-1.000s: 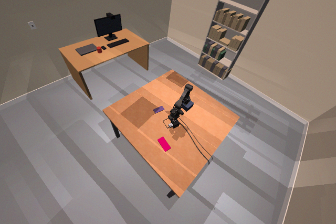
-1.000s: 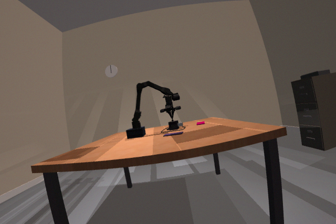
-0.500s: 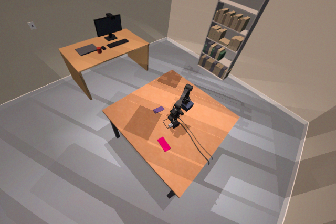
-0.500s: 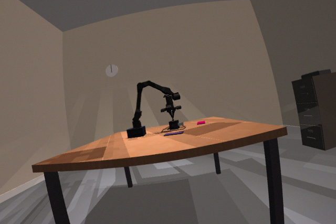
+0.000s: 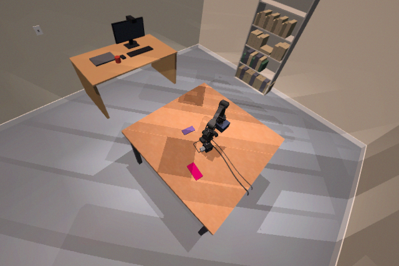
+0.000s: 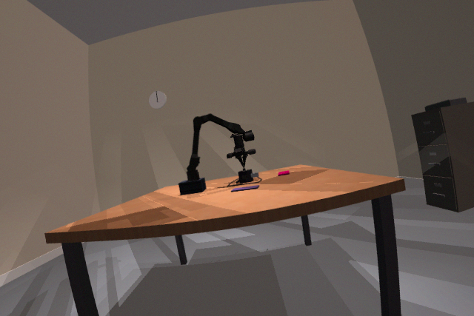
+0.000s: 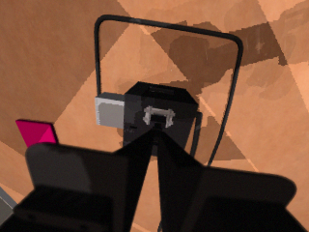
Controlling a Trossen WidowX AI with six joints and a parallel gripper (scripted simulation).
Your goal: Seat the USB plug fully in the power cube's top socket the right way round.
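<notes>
The usb plug is 2 cm below my gripper tip. Round my gripper tip: purple flat block 28 cm to the right, 10 cm below, 4 cm ahead; magenta flat block 25 cm ahead, 14 cm to the left, 10 cm below.
</notes>
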